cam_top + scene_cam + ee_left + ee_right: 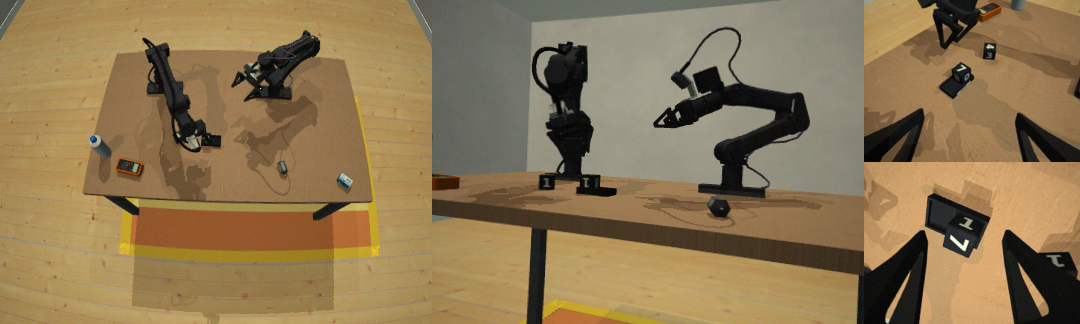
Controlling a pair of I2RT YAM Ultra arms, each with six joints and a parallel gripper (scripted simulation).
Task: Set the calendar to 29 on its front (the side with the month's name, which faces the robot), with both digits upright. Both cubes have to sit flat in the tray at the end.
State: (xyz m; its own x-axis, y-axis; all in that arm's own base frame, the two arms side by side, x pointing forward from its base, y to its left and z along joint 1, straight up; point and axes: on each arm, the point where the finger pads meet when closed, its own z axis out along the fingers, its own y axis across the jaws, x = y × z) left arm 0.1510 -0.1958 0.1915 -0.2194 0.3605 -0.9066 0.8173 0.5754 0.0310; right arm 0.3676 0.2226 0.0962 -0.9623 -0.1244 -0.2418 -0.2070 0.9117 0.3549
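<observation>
My right hand is 10 cm above the black calendar tray, 5 cm past it and 4 cm to the right of it.
</observation>
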